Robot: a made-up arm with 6 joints.
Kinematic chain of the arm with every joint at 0, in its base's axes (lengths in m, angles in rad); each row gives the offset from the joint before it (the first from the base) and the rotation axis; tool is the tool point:
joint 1: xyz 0 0 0.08 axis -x
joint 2: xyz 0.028 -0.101 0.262 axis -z
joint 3: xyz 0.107 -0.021 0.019 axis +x
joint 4: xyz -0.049 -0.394 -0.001 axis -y
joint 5: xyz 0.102 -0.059 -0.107 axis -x
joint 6: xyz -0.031 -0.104 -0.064 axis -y
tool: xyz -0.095 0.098 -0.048
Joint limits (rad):
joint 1: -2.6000..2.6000
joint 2: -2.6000..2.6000
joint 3: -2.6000..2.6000
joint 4: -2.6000..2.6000
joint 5: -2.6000..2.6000
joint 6: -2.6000..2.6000
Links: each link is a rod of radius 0.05 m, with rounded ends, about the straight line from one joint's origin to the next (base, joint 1, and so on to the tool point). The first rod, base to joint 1, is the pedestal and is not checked.
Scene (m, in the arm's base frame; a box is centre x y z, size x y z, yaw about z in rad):
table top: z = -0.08
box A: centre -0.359 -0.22 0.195 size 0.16 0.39 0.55 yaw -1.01
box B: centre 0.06 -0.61 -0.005 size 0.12 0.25 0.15 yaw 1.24
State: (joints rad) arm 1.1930 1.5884 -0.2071 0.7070 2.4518 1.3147
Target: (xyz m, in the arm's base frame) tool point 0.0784 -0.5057 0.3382
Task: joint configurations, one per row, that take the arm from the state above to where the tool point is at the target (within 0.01 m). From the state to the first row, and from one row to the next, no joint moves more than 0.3 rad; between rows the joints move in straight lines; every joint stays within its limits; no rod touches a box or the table.
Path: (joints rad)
1: 1.2142 1.3096 -0.1343 0.6728 2.2376 1.4291
2: 1.2354 1.0309 -0.0615 0.6386 2.0233 1.5435
3: 1.2565 0.7521 0.0113 0.6044 1.8091 1.6579
4: 1.2777 0.4733 0.0841 0.5702 1.5949 1.7723
5: 1.0909 0.4056 0.3484 0.5136 1.8014 1.6998
6: 0.9041 0.3379 0.6127 0.4570 2.0080 1.6273
7: 0.7173 0.2702 0.8770 0.4004 2.2145 1.5547

